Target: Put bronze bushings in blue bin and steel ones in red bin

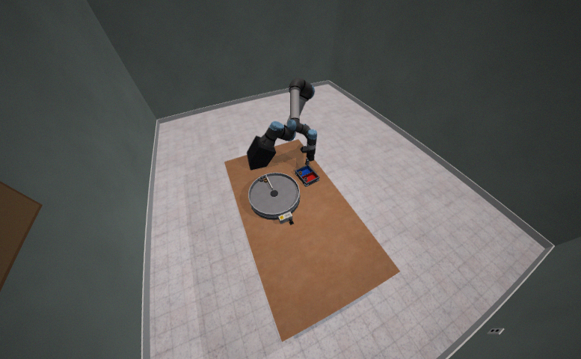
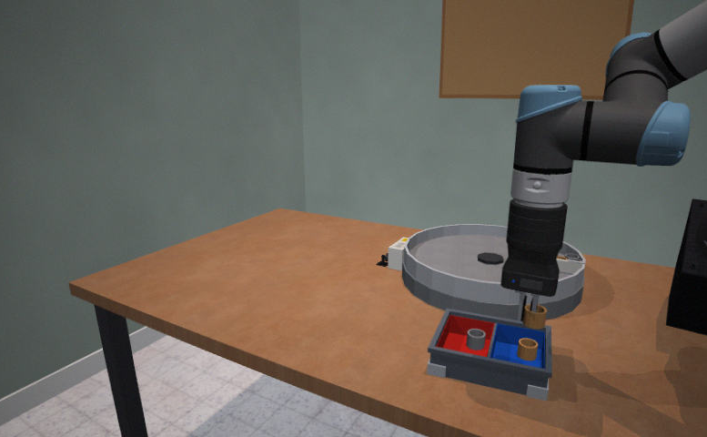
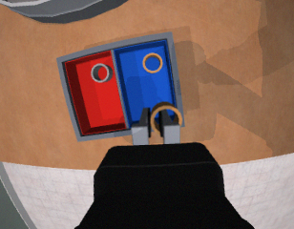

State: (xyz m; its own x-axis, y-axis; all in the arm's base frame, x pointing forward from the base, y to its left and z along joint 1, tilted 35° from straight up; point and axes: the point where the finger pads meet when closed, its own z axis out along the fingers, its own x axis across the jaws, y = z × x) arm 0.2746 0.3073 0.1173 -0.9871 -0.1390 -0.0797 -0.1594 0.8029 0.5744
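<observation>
My hand is 6 cm short of the bin, 2 cm to the left of it and 10 cm above it. Also, from my hand: grey turntable: 19 cm ahead, 35 cm to the right, 7 cm below.
</observation>
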